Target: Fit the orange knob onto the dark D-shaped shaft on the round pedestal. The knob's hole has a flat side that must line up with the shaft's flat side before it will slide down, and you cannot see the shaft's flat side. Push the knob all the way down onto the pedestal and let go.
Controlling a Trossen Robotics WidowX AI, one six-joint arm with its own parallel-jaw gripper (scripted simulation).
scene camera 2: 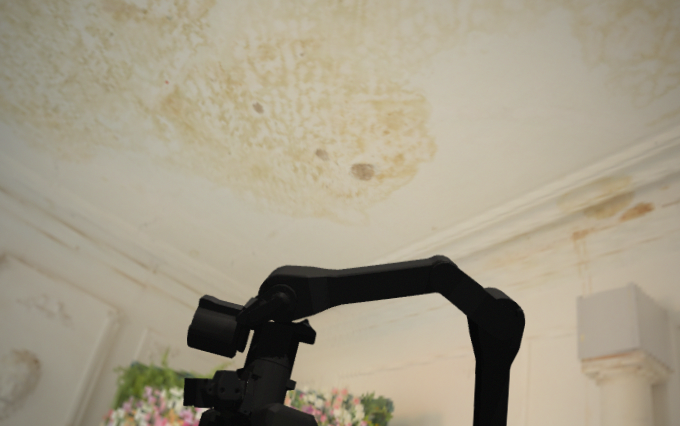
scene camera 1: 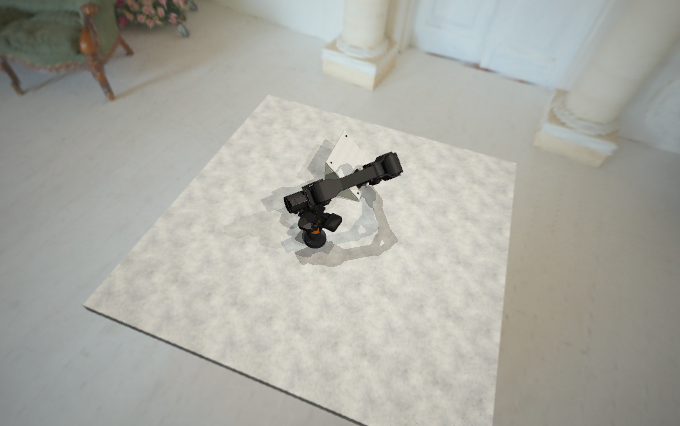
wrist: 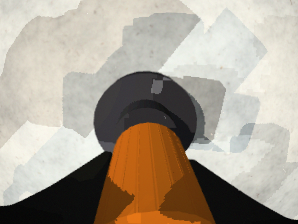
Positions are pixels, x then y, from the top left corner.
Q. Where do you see a dark round pedestal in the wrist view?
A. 142,97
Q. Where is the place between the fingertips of my gripper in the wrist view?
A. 148,163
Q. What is my gripper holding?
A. An orange knob.
